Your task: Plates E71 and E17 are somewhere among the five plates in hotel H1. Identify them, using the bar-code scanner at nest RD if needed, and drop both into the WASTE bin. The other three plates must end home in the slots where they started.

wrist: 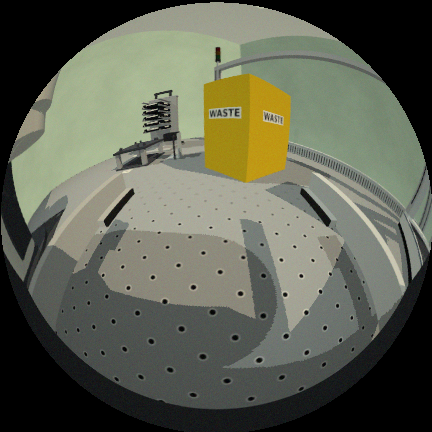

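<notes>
My gripper is open and empty, its two black-padded fingers wide apart above the perforated deck. The yellow WASTE bin stands upright beyond the fingers, a little right of the middle, with labels on two faces. A grey hotel rack with several dark shelves stands farther back, left of the bin. Its label does not show, and I cannot tell plates from shelves or read any code. A small dark device on a post stands at the rack's foot; I cannot tell whether it is the scanner.
A low dark-topped stand on short legs is in front of the rack at the left. A signal light rises behind the bin. A long grille runs along the right edge. Shadows lie across the perforated deck.
</notes>
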